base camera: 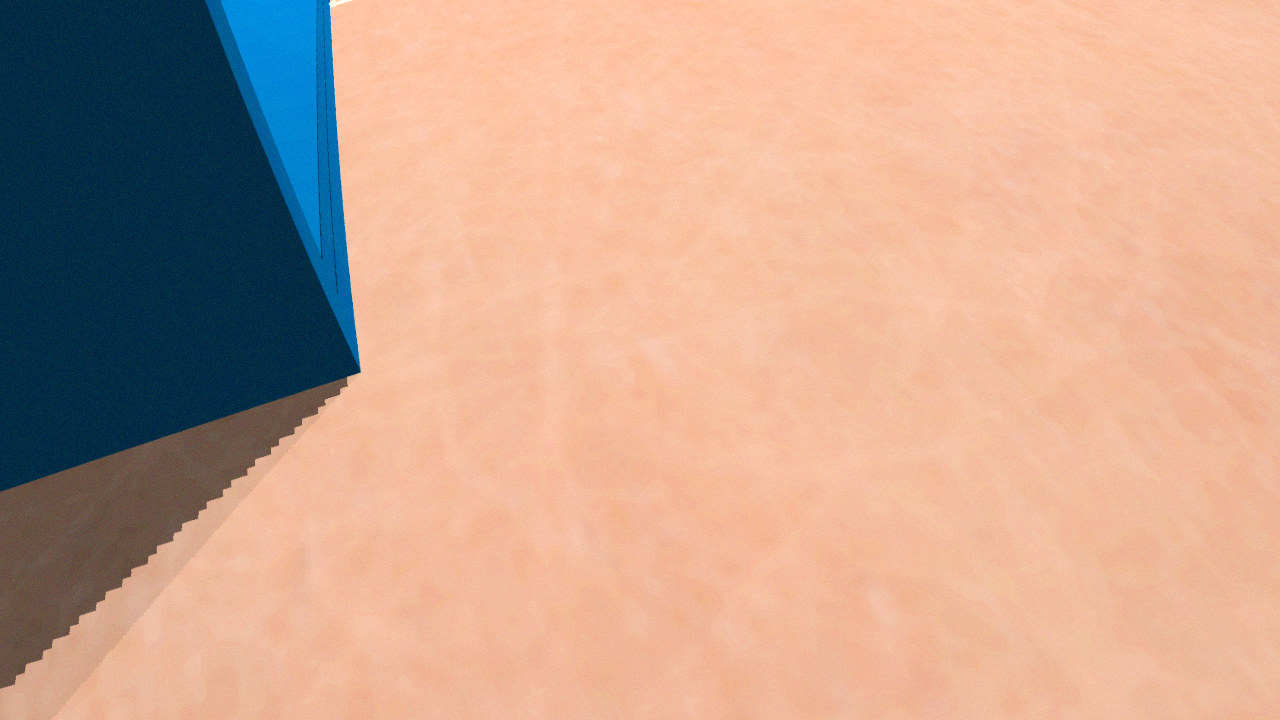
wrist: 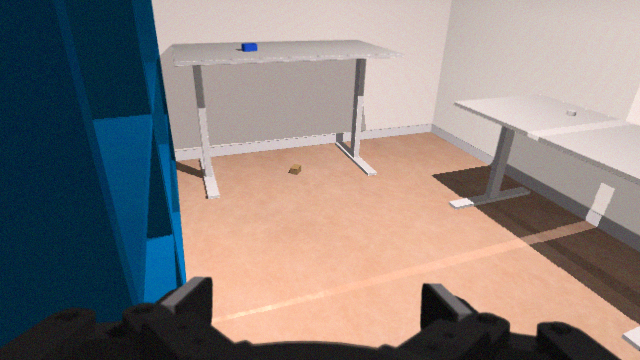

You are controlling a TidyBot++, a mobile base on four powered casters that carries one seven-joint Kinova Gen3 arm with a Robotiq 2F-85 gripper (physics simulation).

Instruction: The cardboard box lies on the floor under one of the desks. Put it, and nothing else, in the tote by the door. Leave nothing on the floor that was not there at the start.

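Places are measured from the arm's base along level axes (x ahead, y right, z down), in centimetres.
Pixels of known places: gripper, fingertip midpoint: (wrist: 316, 303).
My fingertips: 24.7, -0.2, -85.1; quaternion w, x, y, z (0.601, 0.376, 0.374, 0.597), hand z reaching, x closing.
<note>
Behind a point stands the place of what it marks, as x, y, z.
A small brown cardboard box (wrist: 295, 169) @(287.6, -21.8, 35.1) lies on the floor under the far desk (wrist: 280, 52) @(281.0, -31.3, -55.4), between its two legs, in the wrist view. My gripper (wrist: 316, 303) @(24.7, -0.2, -85.1) is open, with its two dark fingers wide apart at the bottom of the wrist view and no object between them. The box is far beyond the fingers. The tote by the door does not show as such in either view.
A large blue piece of furniture (base camera: 134, 223) @(42.9, -30.4, 23.7) (wrist: 40, 175) @(44.4, -26.8, -80.2) stands close on the left in both views. A blue block (wrist: 249, 47) @(282.1, -52.4, -57.9) lies on the far desk. A second desk (wrist: 530, 112) @(237.3, 124.1, -32.4) with a small round item (wrist: 571, 113) @(233.9, 147.0, -33.7) stands at the right wall.
</note>
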